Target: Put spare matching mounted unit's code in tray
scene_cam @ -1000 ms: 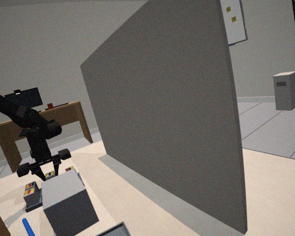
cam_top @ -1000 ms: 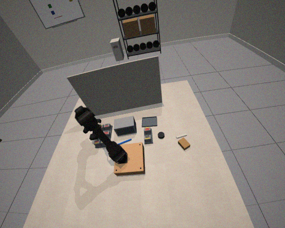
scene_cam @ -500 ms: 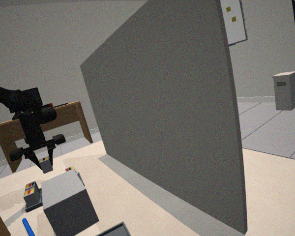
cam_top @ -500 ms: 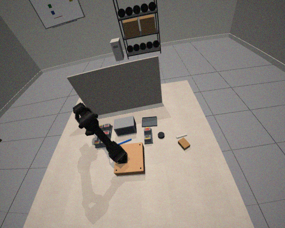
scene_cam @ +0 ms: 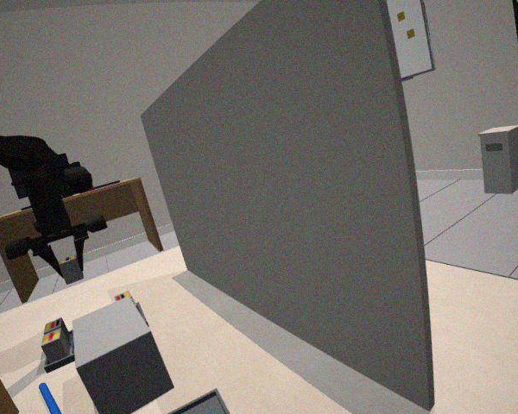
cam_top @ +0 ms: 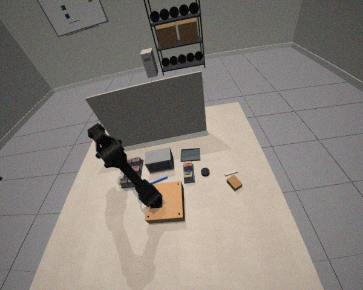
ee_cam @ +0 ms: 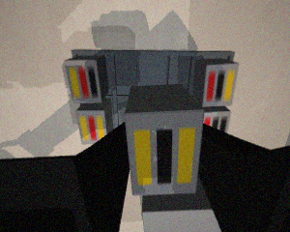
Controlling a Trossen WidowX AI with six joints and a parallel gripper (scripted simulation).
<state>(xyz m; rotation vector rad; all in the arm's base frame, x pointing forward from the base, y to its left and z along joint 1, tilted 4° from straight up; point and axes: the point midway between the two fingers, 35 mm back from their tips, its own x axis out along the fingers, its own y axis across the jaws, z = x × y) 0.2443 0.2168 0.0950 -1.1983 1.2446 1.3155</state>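
Now: the flat grey tray 90 mm ahead of my gripper tip, 410 mm to the right of it and 140 mm below it. Also, from my gripper tip: grey spare block: 20 mm above; blue pen: 80 mm behind, 190 mm to the right, 140 mm below; grey mounted unit: 40 mm ahead, 210 mm to the right, 90 mm below.
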